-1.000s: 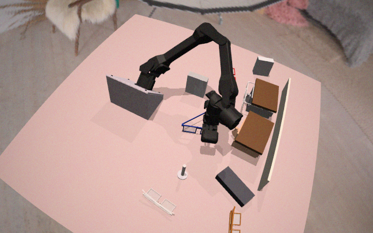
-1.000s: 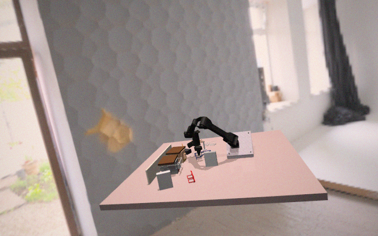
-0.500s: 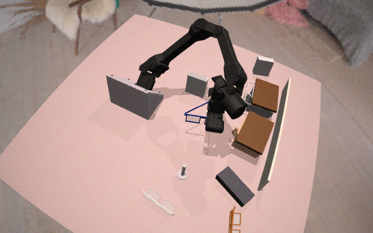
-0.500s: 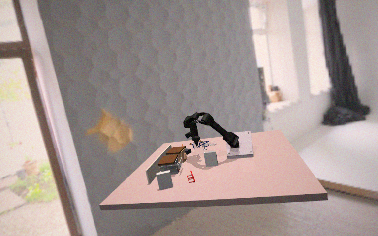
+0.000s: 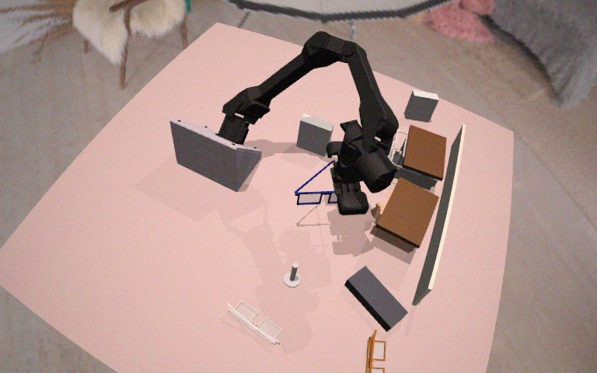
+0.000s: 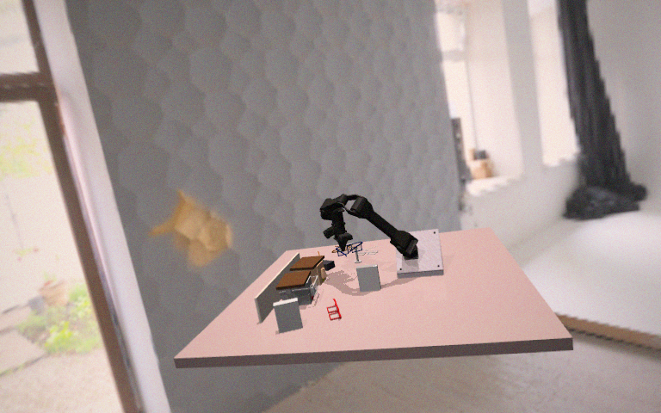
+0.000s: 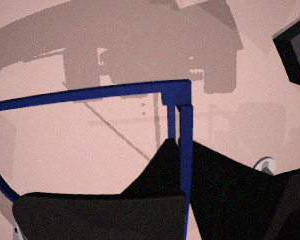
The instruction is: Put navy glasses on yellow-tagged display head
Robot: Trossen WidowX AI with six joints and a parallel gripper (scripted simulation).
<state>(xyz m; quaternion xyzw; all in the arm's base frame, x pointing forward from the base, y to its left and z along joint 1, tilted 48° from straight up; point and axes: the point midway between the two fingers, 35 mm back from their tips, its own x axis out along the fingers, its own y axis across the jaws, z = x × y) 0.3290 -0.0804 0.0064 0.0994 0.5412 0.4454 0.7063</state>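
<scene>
Right now my gripper tip is 2 cm past the white stand, 19 cm to the left of it and 10 cm above it. From my gripper tip the other things lie so: dark block 18 cm ahead, 15 cm to the right, 10 cm below; long panel 27 cm ahead, 18 cm to the left, 7 cm below.
</scene>
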